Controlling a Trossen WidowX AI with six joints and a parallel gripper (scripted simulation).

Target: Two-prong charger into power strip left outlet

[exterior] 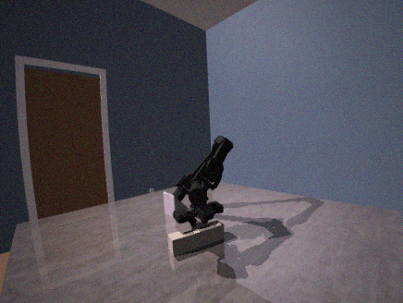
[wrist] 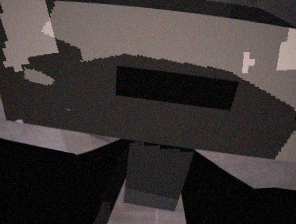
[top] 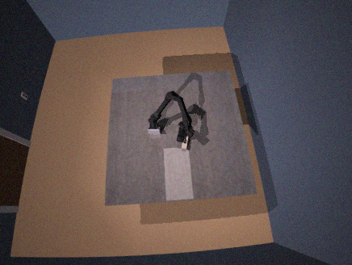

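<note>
The two-prong charger lies 2 cm ahead of my gripper tip and 1 cm above it.
</note>
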